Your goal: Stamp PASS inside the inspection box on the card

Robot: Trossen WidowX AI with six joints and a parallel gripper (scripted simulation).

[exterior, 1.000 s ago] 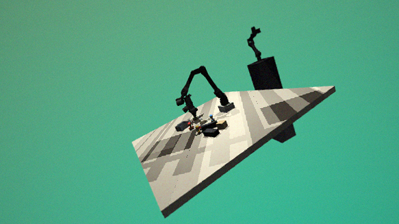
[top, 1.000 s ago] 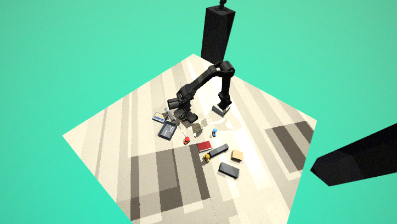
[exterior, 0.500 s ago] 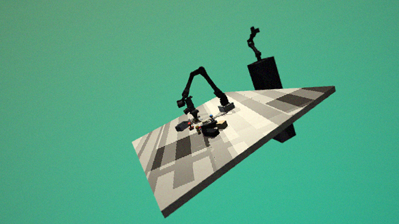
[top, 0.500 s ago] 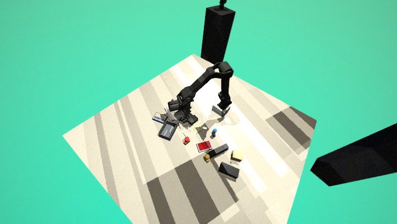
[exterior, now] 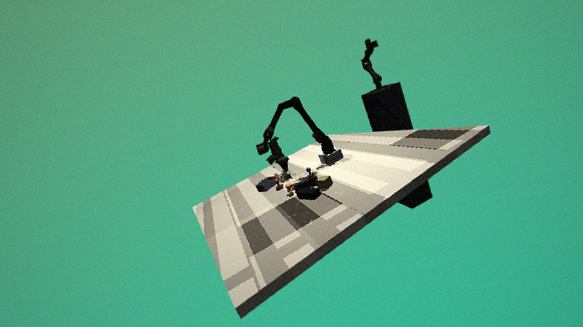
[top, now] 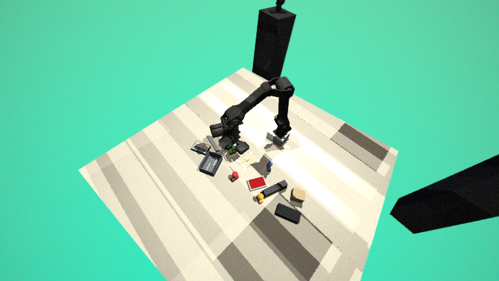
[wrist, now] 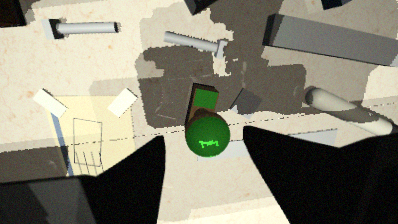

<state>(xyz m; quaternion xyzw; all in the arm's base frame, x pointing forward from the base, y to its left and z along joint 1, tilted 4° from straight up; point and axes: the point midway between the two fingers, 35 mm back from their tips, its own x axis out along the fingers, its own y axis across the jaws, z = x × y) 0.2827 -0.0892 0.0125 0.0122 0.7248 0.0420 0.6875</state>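
Right now the green-knobbed stamp is 30 mm below my gripper tip. Round my gripper tip: dark tray (140 mm ahead, 10 mm to the right, 40 mm below); pale card (30 mm behind, 90 mm to the left, 50 mm below); red-knobbed stamp (90 mm ahead, 130 mm to the left, 30 mm below).
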